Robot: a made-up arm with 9 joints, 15 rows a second.
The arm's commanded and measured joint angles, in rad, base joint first. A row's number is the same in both.
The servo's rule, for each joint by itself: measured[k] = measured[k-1] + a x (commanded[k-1-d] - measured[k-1]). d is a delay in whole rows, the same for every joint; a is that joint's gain. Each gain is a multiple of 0.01, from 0.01 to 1. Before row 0 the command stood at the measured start. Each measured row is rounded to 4 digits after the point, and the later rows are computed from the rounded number. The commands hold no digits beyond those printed.
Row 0, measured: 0.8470 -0.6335 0.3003 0.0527 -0.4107 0.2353 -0.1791 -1.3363 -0.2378
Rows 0 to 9, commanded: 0.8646 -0.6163 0.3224 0.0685 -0.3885 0.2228 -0.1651 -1.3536 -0.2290; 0.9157 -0.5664 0.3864 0.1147 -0.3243 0.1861 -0.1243 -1.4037 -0.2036; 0.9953 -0.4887 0.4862 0.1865 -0.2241 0.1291 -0.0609 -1.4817 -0.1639; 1.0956 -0.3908 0.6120 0.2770 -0.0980 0.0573 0.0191 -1.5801 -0.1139; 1.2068 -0.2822 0.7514 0.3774 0.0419 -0.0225 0.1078 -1.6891 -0.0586; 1.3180 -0.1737 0.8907 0.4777 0.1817 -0.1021 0.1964 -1.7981 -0.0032; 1.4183 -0.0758 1.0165 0.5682 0.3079 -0.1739 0.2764 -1.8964 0.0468; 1.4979 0.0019 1.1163 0.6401 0.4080 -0.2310 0.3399 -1.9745 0.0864; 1.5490 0.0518 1.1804 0.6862 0.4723 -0.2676 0.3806 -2.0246 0.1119; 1.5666 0.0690 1.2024 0.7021 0.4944 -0.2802 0.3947 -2.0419 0.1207
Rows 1 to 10, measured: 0.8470 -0.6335 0.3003 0.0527 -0.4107 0.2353 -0.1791 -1.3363 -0.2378; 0.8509 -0.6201 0.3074 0.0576 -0.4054 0.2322 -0.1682 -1.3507 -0.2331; 0.8652 -0.5782 0.3327 0.0753 -0.3859 0.2207 -0.1340 -1.3947 -0.2175; 0.8938 -0.5084 0.3818 0.1098 -0.3471 0.1978 -0.0770 -1.4669 -0.1891; 0.9382 -0.4167 0.4555 0.1616 -0.2873 0.1627 -0.0020 -1.5609 -0.1492; 0.9973 -0.3118 0.5502 0.2285 -0.2083 0.1164 0.0836 -1.6673 -0.1012; 1.0679 -0.2041 0.6592 0.3058 -0.1147 0.0618 0.1716 -1.7759 -0.0493; 1.1450 -0.1040 0.7735 0.3871 -0.0133 0.0029 0.2533 -1.8759 0.0016; 1.2226 -0.0214 0.8832 0.4655 0.0878 -0.0556 0.3208 -1.9577 0.0465; 1.2944 0.0357 0.9783 0.5339 0.1801 -0.1086 0.3674 -2.0132 0.0812
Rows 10 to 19, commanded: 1.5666 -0.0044 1.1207 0.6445 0.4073 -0.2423 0.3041 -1.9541 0.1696; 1.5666 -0.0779 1.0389 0.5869 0.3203 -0.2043 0.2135 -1.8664 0.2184; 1.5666 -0.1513 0.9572 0.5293 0.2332 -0.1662 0.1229 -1.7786 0.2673; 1.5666 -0.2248 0.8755 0.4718 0.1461 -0.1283 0.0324 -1.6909 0.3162; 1.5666 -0.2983 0.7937 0.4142 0.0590 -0.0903 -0.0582 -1.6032 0.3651; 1.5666 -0.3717 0.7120 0.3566 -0.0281 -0.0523 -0.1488 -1.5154 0.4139; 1.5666 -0.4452 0.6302 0.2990 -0.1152 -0.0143 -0.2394 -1.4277 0.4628; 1.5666 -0.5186 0.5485 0.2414 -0.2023 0.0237 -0.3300 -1.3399 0.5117; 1.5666 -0.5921 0.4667 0.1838 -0.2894 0.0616 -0.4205 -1.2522 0.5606; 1.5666 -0.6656 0.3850 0.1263 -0.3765 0.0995 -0.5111 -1.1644 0.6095
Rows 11 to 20, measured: 1.3543 0.0617 1.0500 0.5860 0.2555 -0.1515 0.3887 -2.0370 0.1021; 1.4010 0.0101 1.0726 0.6041 0.2919 -0.1742 0.3227 -1.9682 0.1379; 1.4374 -0.0585 1.0618 0.5988 0.2987 -0.1817 0.2375 -1.8837 0.1806; 1.4658 -0.1309 1.0283 0.5773 0.2830 -0.1778 0.1481 -1.7965 0.2266; 1.4880 -0.2041 0.9794 0.5446 0.2501 -0.1654 0.0579 -1.7089 0.2741; 1.5053 -0.2776 0.9200 0.5042 0.2042 -0.1466 -0.0327 -1.6212 0.3223; 1.5188 -0.3510 0.8534 0.4584 0.1484 -0.1230 -0.1233 -1.5334 0.3708; 1.5293 -0.4245 0.7820 0.4090 0.0851 -0.0958 -0.2139 -1.4457 0.4196; 1.5375 -0.4979 0.7073 0.3570 0.0161 -0.0659 -0.3045 -1.3579 0.4684; 1.5439 -0.5714 0.6303 0.3033 -0.0572 -0.0340 -0.3950 -1.2702 0.5173
